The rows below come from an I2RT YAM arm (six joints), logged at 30 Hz.
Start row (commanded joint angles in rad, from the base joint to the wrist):
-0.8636, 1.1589, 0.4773, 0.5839, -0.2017, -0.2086
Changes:
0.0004, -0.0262, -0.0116, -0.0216, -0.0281, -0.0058
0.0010, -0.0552, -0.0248, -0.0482, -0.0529, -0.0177
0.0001, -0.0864, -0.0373, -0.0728, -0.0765, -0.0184
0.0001, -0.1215, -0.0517, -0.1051, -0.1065, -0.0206
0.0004, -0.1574, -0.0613, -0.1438, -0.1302, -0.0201
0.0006, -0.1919, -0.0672, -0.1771, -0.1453, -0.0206
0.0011, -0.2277, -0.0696, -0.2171, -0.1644, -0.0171
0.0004, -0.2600, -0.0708, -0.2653, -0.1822, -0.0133
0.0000, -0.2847, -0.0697, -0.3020, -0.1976, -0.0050
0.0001, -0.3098, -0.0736, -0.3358, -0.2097, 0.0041
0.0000, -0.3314, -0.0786, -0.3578, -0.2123, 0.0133
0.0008, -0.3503, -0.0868, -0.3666, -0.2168, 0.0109
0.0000, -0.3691, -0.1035, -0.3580, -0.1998, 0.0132
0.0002, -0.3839, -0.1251, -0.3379, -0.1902, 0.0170
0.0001, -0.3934, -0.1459, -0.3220, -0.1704, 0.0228
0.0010, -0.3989, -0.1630, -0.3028, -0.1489, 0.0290
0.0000, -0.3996, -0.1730, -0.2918, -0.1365, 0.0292
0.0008, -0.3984, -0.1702, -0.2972, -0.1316, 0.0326
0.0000, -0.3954, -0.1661, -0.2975, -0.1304, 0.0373
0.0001, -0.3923, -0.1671, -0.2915, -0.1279, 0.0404
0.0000, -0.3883, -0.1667, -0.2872, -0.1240, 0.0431
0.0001, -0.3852, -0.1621, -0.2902, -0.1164, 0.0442
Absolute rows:
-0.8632, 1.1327, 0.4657, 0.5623, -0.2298, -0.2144
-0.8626, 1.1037, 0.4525, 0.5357, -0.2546, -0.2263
-0.8635, 1.0725, 0.4400, 0.5111, -0.2782, -0.2270
-0.8635, 1.0374, 0.4256, 0.4788, -0.3082, -0.2292
-0.8632, 1.0015, 0.4160, 0.4401, -0.3319, -0.2287
-0.8630, 0.9670, 0.4101, 0.4068, -0.3470, -0.2292
-0.8625, 0.9312, 0.4077, 0.3668, -0.3661, -0.2257
-0.8632, 0.8989, 0.4065, 0.3186, -0.3839, -0.2219
-0.8636, 0.8742, 0.4076, 0.2819, -0.3993, -0.2136
-0.8635, 0.8491, 0.4037, 0.2481, -0.4114, -0.2045
-0.8636, 0.8275, 0.3987, 0.2261, -0.4140, -0.1953
-0.8628, 0.8086, 0.3905, 0.2173, -0.4185, -0.1977
-0.8636, 0.7898, 0.3738, 0.2259, -0.4015, -0.1954
-0.8634, 0.7750, 0.3522, 0.2460, -0.3919, -0.1916
-0.8635, 0.7655, 0.3314, 0.2619, -0.3721, -0.1858
-0.8626, 0.7600, 0.3143, 0.2811, -0.3506, -0.1796
-0.8636, 0.7593, 0.3043, 0.2921, -0.3382, -0.1794
-0.8628, 0.7605, 0.3071, 0.2867, -0.3333, -0.1760
-0.8636, 0.7635, 0.3112, 0.2864, -0.3321, -0.1713
-0.8635, 0.7666, 0.3102, 0.2924, -0.3296, -0.1682
-0.8636, 0.7706, 0.3106, 0.2967, -0.3257, -0.1655
-0.8635, 0.7737, 0.3152, 0.2937, -0.3181, -0.1644

